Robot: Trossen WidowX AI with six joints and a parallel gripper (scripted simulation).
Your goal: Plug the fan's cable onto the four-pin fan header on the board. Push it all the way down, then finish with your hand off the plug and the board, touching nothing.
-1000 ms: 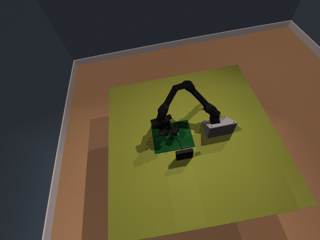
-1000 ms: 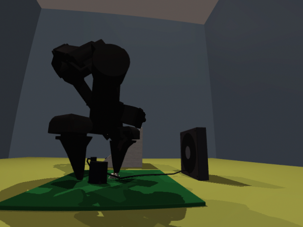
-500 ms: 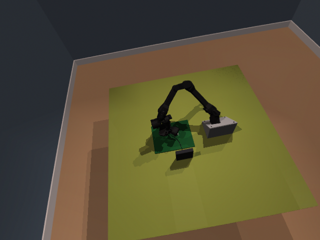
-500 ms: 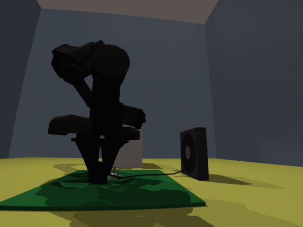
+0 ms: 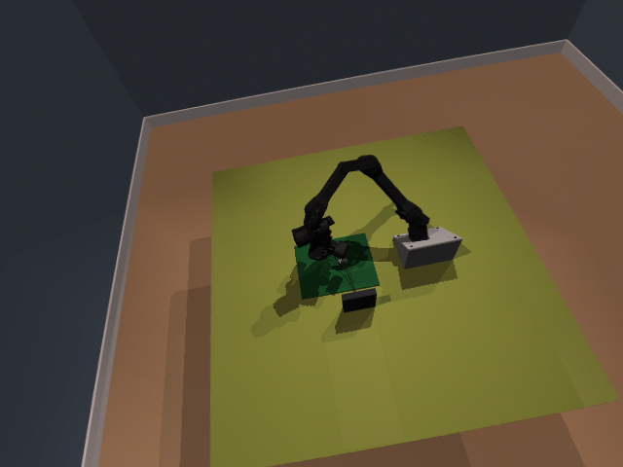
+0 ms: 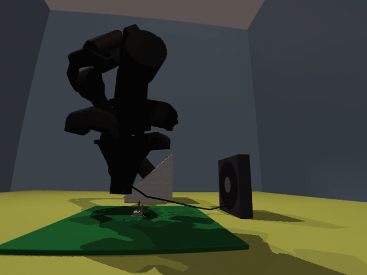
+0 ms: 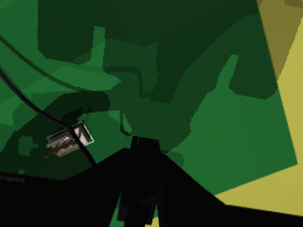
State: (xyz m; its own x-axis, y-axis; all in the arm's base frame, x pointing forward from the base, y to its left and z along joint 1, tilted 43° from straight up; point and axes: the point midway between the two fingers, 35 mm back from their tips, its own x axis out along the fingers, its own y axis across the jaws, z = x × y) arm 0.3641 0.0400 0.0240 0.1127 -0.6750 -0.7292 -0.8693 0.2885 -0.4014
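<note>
Right now my gripper tip is 7 cm past the white four-pin header, 6 cm above it and 1 cm to the right of it. From my gripper tip the other things lie so: black fan: 20 cm to the left, 11 cm behind; then green board: 7 cm below, 3 cm behind, 2 cm to the left; then black plug: 1 cm to the right, 1 cm above.
</note>
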